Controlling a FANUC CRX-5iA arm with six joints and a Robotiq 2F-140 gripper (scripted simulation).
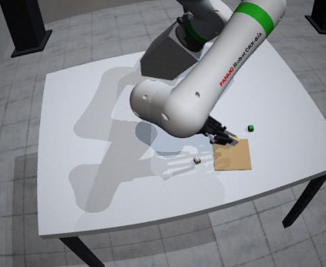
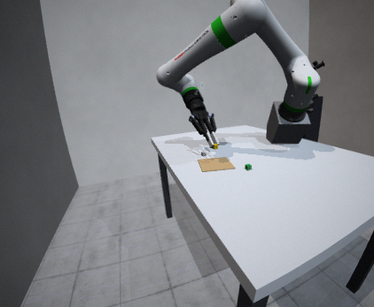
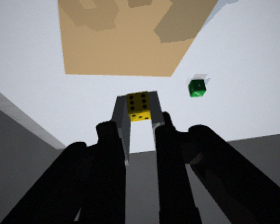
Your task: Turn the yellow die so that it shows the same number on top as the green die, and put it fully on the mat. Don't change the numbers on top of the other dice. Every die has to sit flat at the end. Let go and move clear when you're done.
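My hand is 11 cm above the tan mat and 2 cm to the right of it. Round my hand: yellow die (2 cm to the left, 2 cm below, 1 cm behind); white die (11 cm to the right, 10 cm below, 1 cm ahead); green die (12 cm to the left, 11 cm behind, 10 cm below).
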